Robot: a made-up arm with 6 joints.
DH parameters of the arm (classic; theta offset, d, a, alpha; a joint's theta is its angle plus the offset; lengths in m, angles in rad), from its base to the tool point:
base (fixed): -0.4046 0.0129 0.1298 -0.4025
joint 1: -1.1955 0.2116 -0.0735 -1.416
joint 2: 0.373 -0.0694 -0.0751 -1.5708
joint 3: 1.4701 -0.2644 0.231 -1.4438
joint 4: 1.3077 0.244 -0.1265 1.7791
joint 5: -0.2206 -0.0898 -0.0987 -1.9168
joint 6: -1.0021 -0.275 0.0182 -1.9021
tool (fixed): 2.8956 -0.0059 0 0
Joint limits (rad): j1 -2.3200..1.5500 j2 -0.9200..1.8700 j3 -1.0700..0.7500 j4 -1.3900..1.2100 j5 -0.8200..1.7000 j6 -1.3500..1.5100
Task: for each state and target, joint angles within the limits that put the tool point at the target. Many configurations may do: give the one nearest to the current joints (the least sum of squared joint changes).
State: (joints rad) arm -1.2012 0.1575 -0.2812 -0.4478 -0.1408 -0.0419
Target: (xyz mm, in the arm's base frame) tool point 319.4 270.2 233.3
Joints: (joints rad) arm -0.9548 0.2069 -0.4812 -0.7119 -0.6666 -0.0669
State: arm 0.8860 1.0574 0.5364 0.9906 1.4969 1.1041
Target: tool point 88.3 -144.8 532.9
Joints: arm 0.6047 0.9563 0.3918 0.8987 1.3923 1.0716
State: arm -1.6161 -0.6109 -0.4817 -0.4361 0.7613 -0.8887
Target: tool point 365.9 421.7 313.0
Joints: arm -1.7241 -0.6066 -0.5395 -0.3715 1.4212 -0.9250
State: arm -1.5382 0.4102 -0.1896 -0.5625 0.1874 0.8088
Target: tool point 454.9 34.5 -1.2
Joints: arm -1.9751 -0.2660 -0.0145 0.0412 -0.7733 0.7612
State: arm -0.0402 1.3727 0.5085 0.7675 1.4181 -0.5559
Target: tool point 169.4 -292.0 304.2
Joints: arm 0.4993 1.8650 0.7500 1.1974 1.5234 -0.6066
